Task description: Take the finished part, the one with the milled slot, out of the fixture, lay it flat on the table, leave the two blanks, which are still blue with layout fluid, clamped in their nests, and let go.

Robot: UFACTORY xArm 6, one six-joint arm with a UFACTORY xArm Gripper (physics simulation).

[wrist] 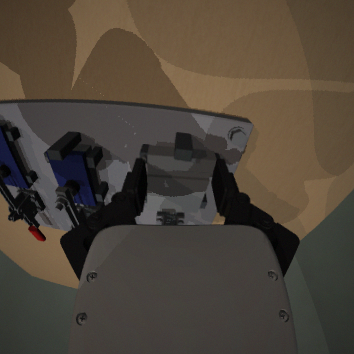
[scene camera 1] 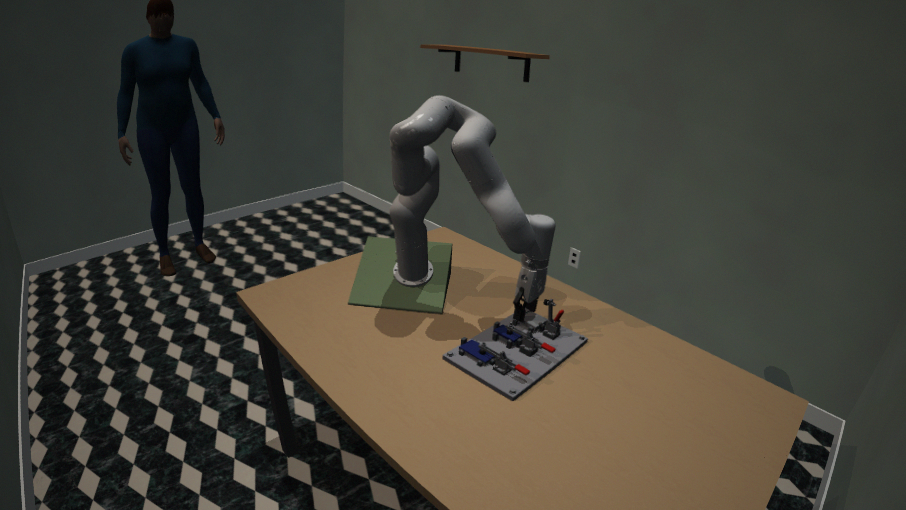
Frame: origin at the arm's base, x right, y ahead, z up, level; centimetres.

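Seen in the pictures: gripper, between the fingertips: (wrist: 179,170) (scene camera 1: 524,315); arm's base, origin of its link: (scene camera 1: 413,271).
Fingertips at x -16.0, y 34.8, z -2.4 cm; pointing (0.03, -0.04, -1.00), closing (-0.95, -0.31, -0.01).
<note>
Offsets run from my fingertips to a thing's top centre. "spot": to the spot under its first point. Level surfaces: height alone.
The finished part @[dx -0.4, dy +2.1, dz +0.7 cm] (wrist: 180,167), a grey plate with a slot line across it, lies in the end nest of the grey fixture plate (scene camera 1: 564,347) (wrist: 65,116). Its toggle clamp @[spot: dx -0.9, dy +10.2, dz +1.0 cm] (scene camera 1: 551,327) stands open, arm and red handle raised. My gripper (scene camera 1: 524,315) (wrist: 179,170) points down over this nest, its black fingers against the part's two ends, shut on it. The part still sits low in the nest. The middle blue blank @[dx +10.3, dy +4.8, dz +0.5 cm] (scene camera 1: 506,332) (wrist: 76,172) and the far blue blank @[dx +21.3, dy +5.9, dz -0.5 cm] (scene camera 1: 475,350) (wrist: 11,161) lie in their nests under lowered clamps. Finger contact is partly hidden in the scene view.
Black stop blocks @[dx +0.5, dy -2.3, dz +1.2 cm] (wrist: 184,145) stand round the nests. Lowered red handles (scene camera 1: 547,347) (wrist: 37,233) stick out from the clamps. The fixture rests on the wooden table @[dz -3.6 cm] (scene camera 1: 634,411); the arm's base stands on a green board (scene camera 1: 374,278). A person (scene camera 1: 168,95) stands beyond the table.
</note>
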